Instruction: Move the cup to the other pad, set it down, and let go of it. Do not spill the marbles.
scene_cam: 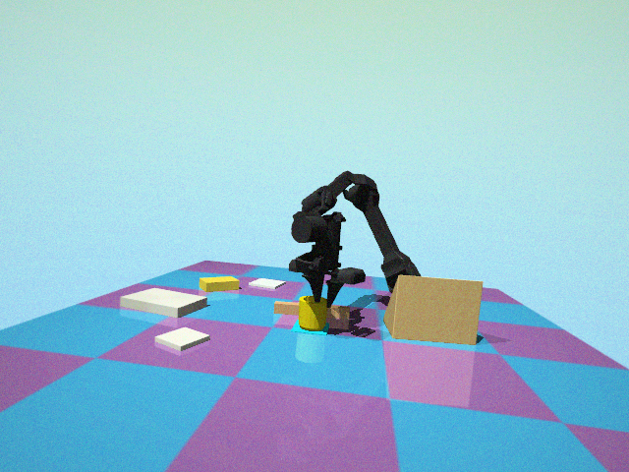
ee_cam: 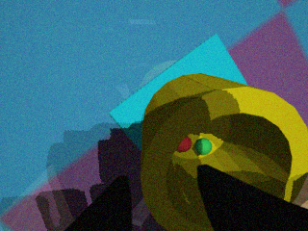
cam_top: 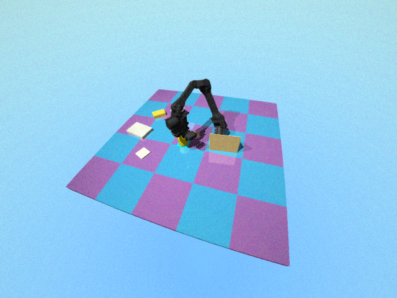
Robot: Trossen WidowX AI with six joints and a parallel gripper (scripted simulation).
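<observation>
Right now the yellow cup is 3 cm below my gripper tip, 2 cm ahead of it and 1 cm to the right of it. From my gripper tip the other things lie so: red marble: 5 cm below, 1 cm to the right, 1 cm ahead; green marble: 5 cm below, 3 cm to the right, 2 cm ahead; blue marble: 5 cm below, 3 cm ahead, 1 cm to the right.
</observation>
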